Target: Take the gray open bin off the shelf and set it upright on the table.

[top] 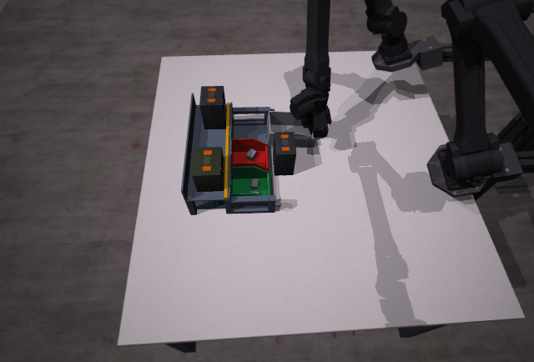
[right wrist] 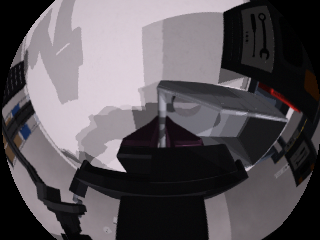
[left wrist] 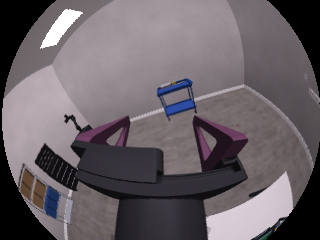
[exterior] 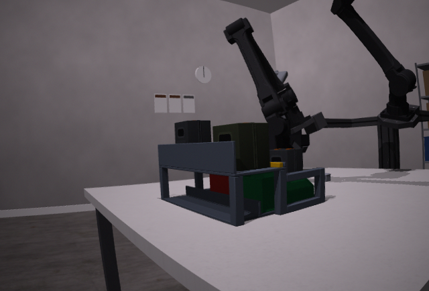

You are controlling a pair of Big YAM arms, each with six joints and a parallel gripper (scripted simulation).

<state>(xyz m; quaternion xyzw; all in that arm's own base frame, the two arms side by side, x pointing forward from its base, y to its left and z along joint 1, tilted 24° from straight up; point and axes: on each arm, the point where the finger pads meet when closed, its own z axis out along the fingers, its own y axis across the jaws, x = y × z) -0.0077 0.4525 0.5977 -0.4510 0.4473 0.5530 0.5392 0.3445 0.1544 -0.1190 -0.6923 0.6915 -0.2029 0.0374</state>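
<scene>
The gray bin is 8 cm ahead of my right hand, 2 cm above it and 1 cm to the right of it. The rest, counted from my right hand: green bin: 28 cm ahead, 19 cm to the left, 1 cm above; then red bin: 26 cm ahead, 8 cm to the left, 1 cm above; then shelf: 29 cm ahead, 7 cm to the left, 4 cm above.
</scene>
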